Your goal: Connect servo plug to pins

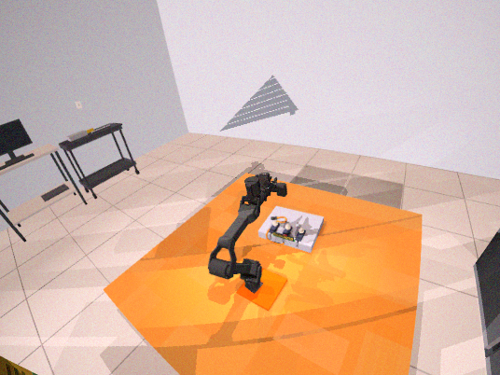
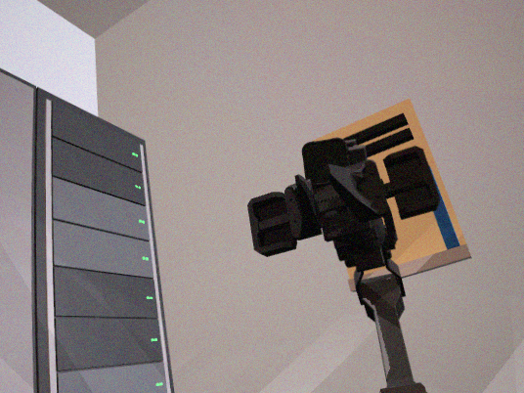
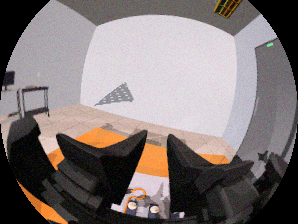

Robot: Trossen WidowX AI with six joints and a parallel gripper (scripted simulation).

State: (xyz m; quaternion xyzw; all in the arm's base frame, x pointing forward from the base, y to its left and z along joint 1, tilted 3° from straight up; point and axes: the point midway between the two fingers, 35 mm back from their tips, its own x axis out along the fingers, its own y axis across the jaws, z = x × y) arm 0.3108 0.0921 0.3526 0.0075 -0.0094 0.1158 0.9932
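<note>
Right now my gripper tip is 100 mm short of the holder, 40 mm to the left of it and 340 mm above it.
</note>
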